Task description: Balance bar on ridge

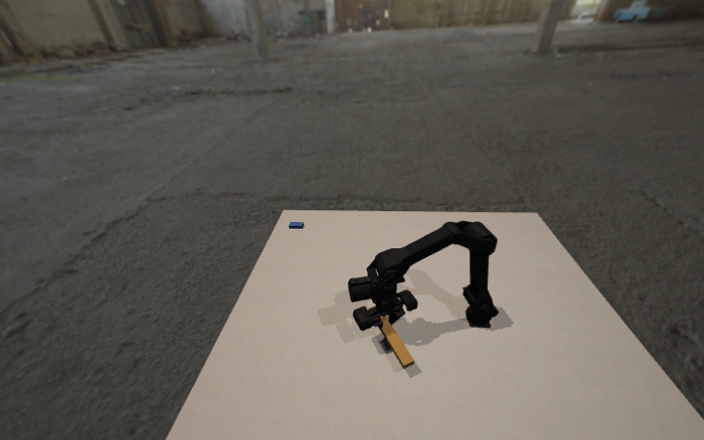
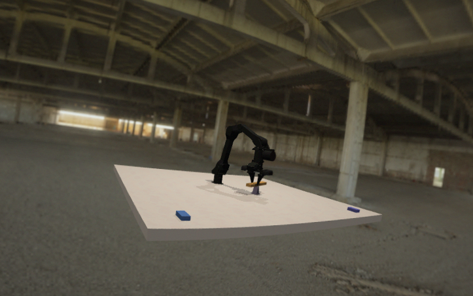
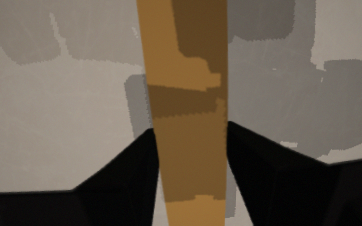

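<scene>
Right now my gripper tip is 1 cm past the bar and 2 cm to the right of it. The rest, counted from my gripper tip: blue block: 43 cm ahead, 59 cm to the right, 5 cm below.
</scene>
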